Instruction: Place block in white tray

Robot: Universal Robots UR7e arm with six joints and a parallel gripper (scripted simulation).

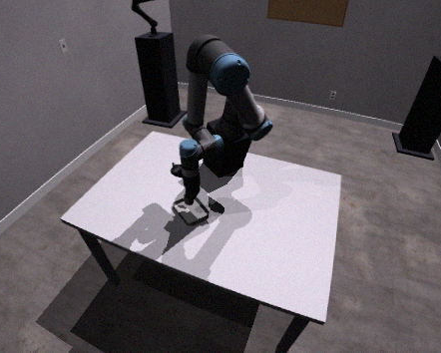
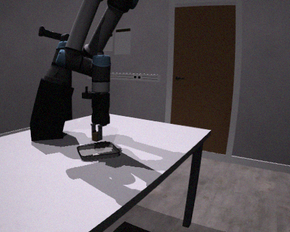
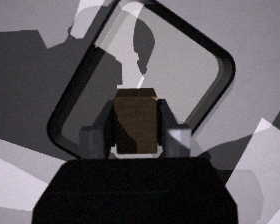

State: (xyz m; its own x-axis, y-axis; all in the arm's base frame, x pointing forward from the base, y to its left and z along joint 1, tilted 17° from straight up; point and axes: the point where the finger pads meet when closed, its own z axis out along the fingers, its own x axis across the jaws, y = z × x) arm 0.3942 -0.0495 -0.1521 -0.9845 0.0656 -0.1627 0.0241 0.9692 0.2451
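My hand is 7 cm above the tray. The rest, counted from my hand: brown wooden block (1 cm below).
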